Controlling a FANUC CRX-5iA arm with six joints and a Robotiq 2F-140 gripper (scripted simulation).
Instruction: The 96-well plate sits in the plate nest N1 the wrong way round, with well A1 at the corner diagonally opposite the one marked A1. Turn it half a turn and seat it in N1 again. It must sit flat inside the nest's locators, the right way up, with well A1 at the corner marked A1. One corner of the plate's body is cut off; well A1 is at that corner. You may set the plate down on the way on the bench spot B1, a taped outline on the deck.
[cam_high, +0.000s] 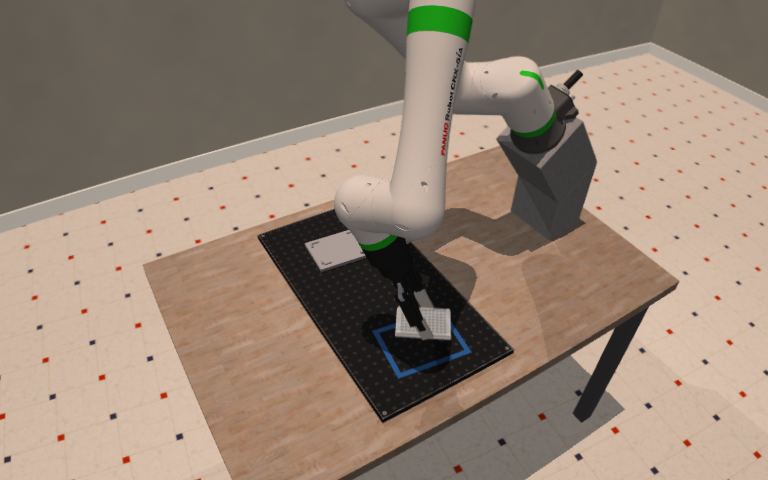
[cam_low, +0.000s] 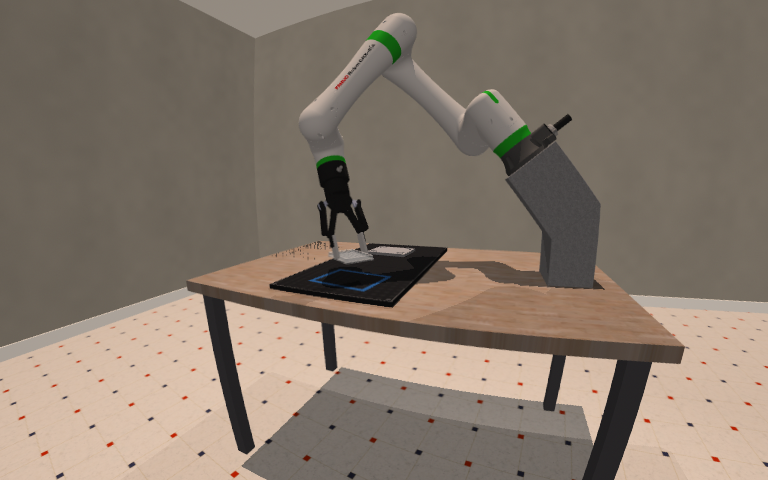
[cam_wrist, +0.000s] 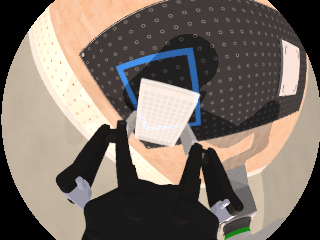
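Now: the white 96-well plate 3 cm below my hand. Round my hand: grey plate nest N1: 38 cm to the right, 9 cm below, 2 cm ahead.
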